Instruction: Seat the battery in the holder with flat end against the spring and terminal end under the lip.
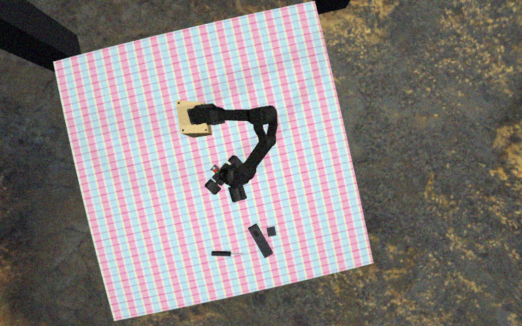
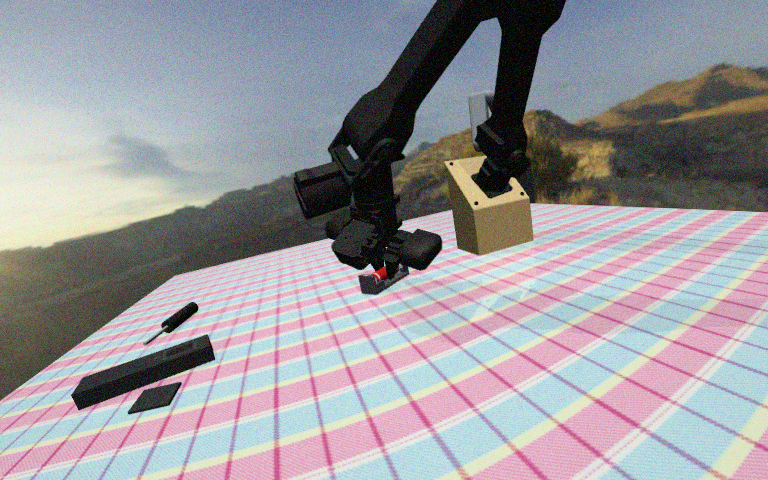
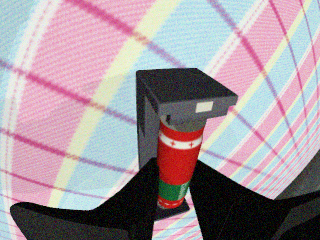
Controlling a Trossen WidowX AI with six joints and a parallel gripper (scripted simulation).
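Right now the battery is 1 cm to the left of my gripper tip and 1 cm above it. The rest, counted from my gripper tip: long black bar (36 cm ahead, 11 cm to the left); then screwdriver (38 cm ahead, 5 cm to the right); then black plate (33 cm ahead, 17 cm to the left, 1 cm below).
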